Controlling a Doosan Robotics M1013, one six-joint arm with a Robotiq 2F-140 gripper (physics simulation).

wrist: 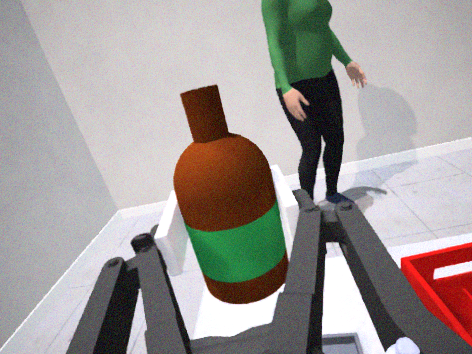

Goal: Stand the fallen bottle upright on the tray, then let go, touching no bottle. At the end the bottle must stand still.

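Frame: origin at the arm's base, x down, y left, z ahead, level; metres.
Where they show: gripper, fingertip midpoint: point(228, 194).
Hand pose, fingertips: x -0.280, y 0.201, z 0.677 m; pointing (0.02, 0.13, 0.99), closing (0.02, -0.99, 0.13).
Things, the pixels of their top centre, and the offset from my fingertips. "spot": a spot on its surface instead. Level surfaces: height alone.
- brown bottle, middle of its top: point(194, 89) dx -0.089, dy -0.003, dz -0.017 m
- grey tray, surface spot: point(340, 345) spot: dx +0.381, dy -0.085, dz +0.110 m
- red crate, surface spot: point(425, 290) spot: dx +0.213, dy -0.192, dz +0.057 m
- white table, its level: dx +0.386 m
The brown bottle point(232, 185) with a green band is in the middle of the wrist view, neck up. It leans left in the picture, roughly in line with the standing person, so it looks close to upright. My gripper point(228, 194) is shut on it, with one white pad on each side of its body. The bottle's base shows whole against the white table top; the height of the gap below it is hard to tell. The grey tray point(340, 345) shows in part at the bottom edge, right of the bottle's base and partly behind the gripper's linkage.
A red crate point(425, 290) stands at the right edge on the white table point(345, 285). A small pale rounded object point(404, 346) shows at the bottom right, cut off by the frame. A person point(312, 100) in a green top stands beyond the table, near the wall.
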